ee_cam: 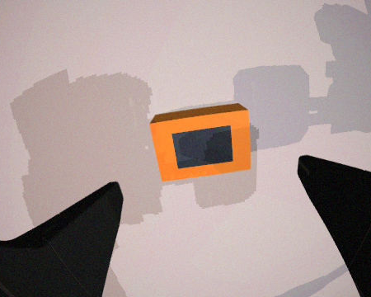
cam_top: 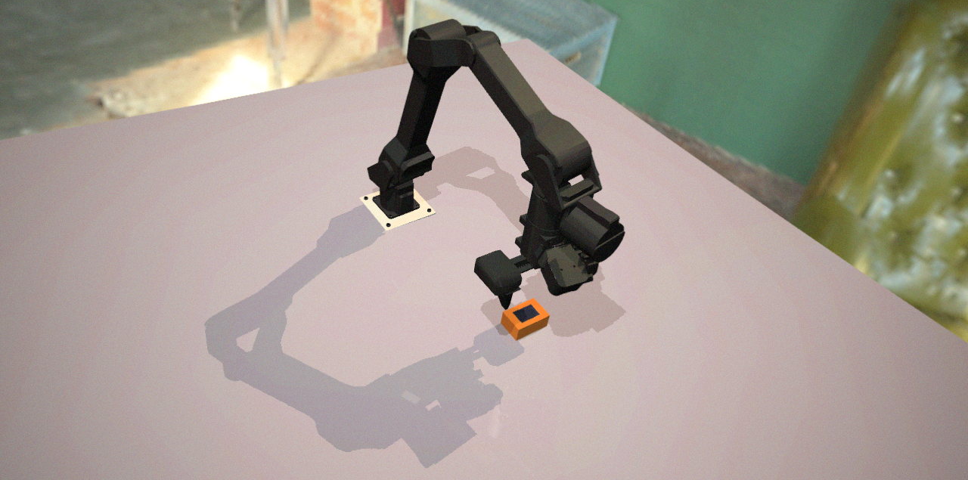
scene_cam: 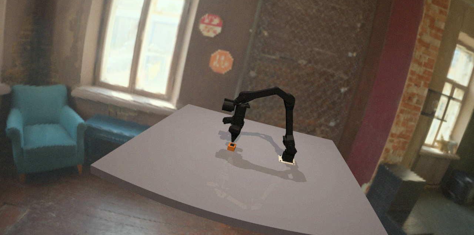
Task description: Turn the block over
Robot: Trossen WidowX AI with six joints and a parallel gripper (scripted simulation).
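Right now the orange block is 40 mm below my gripper tip.
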